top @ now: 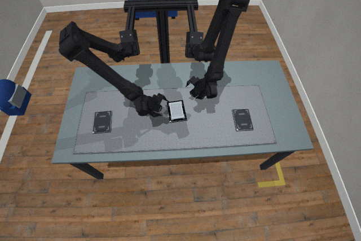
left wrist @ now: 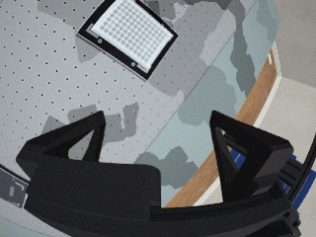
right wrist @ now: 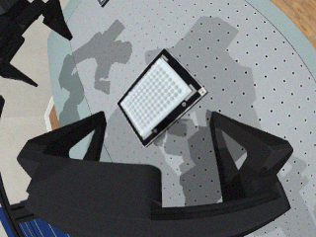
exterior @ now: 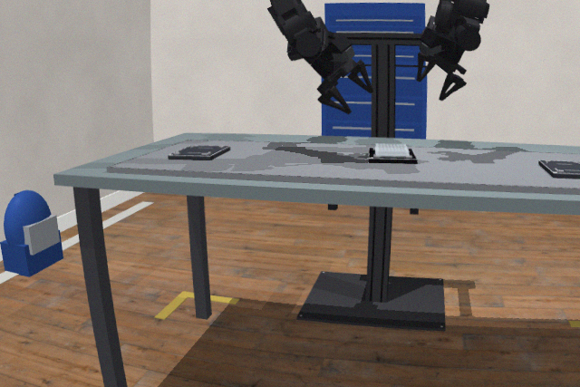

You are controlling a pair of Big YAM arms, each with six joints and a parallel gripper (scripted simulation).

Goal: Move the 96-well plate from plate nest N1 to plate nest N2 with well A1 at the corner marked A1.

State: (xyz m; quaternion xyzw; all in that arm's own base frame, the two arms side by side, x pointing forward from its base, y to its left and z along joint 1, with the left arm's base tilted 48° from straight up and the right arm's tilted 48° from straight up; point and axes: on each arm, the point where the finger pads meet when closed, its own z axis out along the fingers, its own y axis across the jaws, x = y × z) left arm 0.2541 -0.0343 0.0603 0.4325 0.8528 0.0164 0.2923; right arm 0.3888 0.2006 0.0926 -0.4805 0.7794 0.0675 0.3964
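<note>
The white 96-well plate lies 130 mm below my right hand, 70 mm to the left of it and 60 mm behind it. Round my right hand: perforated grey board 160 mm below, 70 mm to the left, 30 mm behind; dark fixture 150 mm below, 70 mm to the left, 60 mm behind.
</note>
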